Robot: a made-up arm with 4 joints. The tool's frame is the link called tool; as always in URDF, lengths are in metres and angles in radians.
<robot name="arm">
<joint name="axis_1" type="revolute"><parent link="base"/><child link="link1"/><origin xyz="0.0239 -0.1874 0.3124" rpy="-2.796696 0.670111 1.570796"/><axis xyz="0 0 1"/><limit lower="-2.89" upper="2.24" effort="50" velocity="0.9"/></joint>
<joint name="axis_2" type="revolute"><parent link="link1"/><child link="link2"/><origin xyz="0.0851 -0.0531 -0.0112" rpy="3.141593 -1.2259 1.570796"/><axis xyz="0 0 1"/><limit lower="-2.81" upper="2.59" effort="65" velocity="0.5"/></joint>
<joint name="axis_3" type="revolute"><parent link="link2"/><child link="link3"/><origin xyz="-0.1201 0.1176 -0.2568" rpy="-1.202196 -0.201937 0.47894"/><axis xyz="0 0 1"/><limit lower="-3.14" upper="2.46" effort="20" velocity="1.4"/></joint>
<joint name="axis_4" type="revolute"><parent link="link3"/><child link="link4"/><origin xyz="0.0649 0.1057 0.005" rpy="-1.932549 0.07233 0.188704"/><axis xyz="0 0 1"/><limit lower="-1.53" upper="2.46" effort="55" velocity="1.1"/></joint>
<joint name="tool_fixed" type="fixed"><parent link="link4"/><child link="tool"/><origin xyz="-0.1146 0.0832 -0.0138" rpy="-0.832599 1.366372 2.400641"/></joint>
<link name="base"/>
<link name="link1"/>
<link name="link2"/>
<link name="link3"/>
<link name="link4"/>
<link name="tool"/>
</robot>
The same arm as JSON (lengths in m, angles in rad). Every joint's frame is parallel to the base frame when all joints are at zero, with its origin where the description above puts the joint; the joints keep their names.
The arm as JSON. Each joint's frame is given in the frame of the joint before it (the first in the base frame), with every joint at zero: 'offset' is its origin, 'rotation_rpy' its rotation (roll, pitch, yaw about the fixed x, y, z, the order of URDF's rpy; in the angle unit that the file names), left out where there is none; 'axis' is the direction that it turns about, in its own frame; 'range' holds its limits. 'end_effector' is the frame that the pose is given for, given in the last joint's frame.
{
  "length_unit": "m",
  "angle_unit": "rad",
  "chain": [
    {
      "id": "axis_1",
      "offset": [
        0.0239,
        -0.1874,
        0.3124
      ],
      "axis": [
        -0.338099,
        -0.584498,
        -0.737598
      ],
      "range": [
        -2.89,
        2.24
      ]
    },
    {
      "id": "axis_2",
      "offset": [
        -0.0462,
        0.0844,
        -0.0305
      ],
      "axis": [
        1.0,
        0.0,
        0.0
      ],
      "range": [
        -2.81,
        2.59
      ]
    },
    {
      "id": "axis_3",
      "offset": [
        -0.2568,
        0.1668,
        0.0211
      ],
      "axis": [
        0.352989,
        0.92957,
        -0.106297
      ],
      "range": [
        -3.14,
        2.46
      ]
    },
    {
      "id": "axis_4",
      "offset": [
        -0.0818,
        0.0262,
        -0.0896
      ],
      "axis": [
        -1.0,
        0.0,
        0.0
      ],
      "range": [
        -1.53,
        2.46
      ]
    }
  ],
  "end_effector": {
    "offset": [
      0.0138,
      -0.0599,
      0.1283
    ],
    "rotation_rpy": [
      -0.2734,
      -0.174,
      -0.1079
    ]
  }
}

